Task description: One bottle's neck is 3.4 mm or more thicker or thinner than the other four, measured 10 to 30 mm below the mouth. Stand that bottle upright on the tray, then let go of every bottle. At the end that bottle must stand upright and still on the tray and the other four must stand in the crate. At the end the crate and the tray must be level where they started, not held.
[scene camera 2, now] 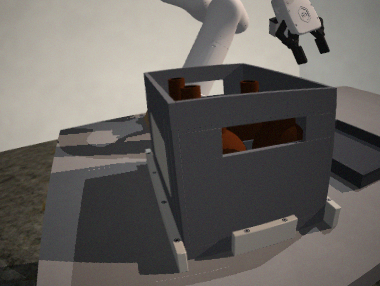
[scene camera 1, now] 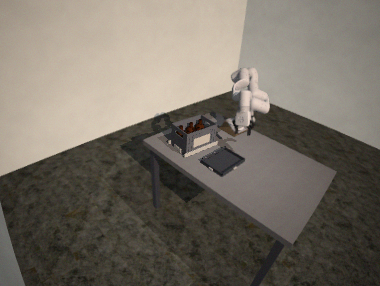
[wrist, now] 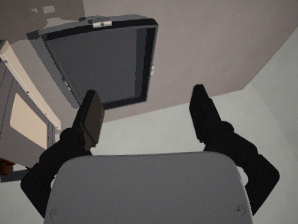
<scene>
The pictures show: the gripper, a dark grey crate and a dark flat tray.
The gripper is seen too in the wrist view.
</scene>
